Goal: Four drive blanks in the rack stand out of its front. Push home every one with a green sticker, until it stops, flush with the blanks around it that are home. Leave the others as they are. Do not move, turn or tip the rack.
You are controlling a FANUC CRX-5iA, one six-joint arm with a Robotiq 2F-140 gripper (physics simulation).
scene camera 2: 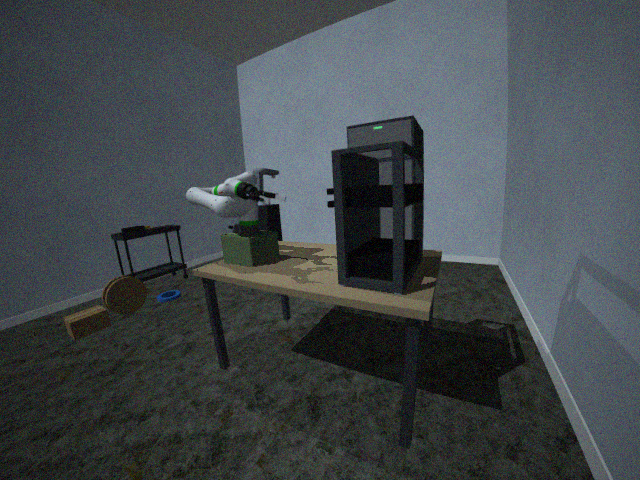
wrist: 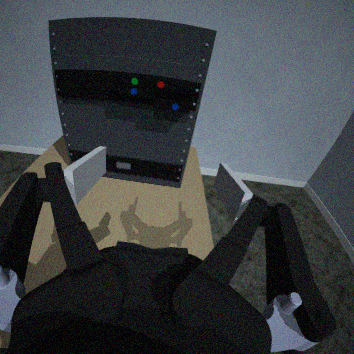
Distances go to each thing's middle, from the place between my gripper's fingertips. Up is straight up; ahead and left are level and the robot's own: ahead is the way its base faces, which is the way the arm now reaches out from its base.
Now: the dark rack [scene camera 2: 361, 252] 51 cm ahead of my hand, 17 cm to the left of it and 10 cm below it.
